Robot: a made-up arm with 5 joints.
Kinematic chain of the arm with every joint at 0, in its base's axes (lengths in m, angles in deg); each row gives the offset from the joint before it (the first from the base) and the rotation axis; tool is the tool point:
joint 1: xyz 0 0 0.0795 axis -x
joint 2: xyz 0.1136 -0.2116 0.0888 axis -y
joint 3: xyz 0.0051 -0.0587 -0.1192 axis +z
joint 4: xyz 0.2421 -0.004 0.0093 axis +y
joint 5: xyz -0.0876 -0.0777 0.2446 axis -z
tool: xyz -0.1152 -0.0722 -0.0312
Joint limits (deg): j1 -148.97..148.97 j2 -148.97..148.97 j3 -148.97..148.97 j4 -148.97..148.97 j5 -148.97..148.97
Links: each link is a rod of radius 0.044 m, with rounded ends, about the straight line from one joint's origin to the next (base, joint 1, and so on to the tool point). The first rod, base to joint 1, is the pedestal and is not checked.
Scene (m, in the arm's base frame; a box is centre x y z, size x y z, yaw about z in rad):
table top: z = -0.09
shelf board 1: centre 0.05 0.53 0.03 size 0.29 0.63 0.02 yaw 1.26
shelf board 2: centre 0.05 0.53 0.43 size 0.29 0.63 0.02 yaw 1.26
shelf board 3: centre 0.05 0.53 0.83 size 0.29 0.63 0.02 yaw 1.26
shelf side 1: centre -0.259 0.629 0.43 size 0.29 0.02 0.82 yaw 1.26
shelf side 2: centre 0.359 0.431 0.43 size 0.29 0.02 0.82 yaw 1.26
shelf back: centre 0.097 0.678 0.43 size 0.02 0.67 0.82 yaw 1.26
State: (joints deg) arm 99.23 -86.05 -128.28 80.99 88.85
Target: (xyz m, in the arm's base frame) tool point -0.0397 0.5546 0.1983
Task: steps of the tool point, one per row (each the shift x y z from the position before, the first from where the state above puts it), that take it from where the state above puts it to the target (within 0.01 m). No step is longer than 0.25 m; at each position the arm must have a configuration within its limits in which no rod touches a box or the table.
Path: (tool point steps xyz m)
1: -0.0416 -0.1927 0.0855
2: -0.0343 -0.2069 0.0184
3: -0.0282 -0.1963 -0.0478
4: -0.0236 -0.1644 -0.1044
5: -0.0197 -0.1174 -0.1458
6: -0.0368 0.1798 0.1052
7: -0.0360 0.1899 0.0231
8: -0.0326 0.1657 -0.0492
9: -0.0273 0.1175 -0.0986
10: -0.0203 0.0599 -0.1192
11: -0.0128 0.0065 -0.1133
12: 0.0124 0.1097 -0.0089
13: 0.0350 0.0982 0.0006
14: 0.0452 0.0804 0.0083

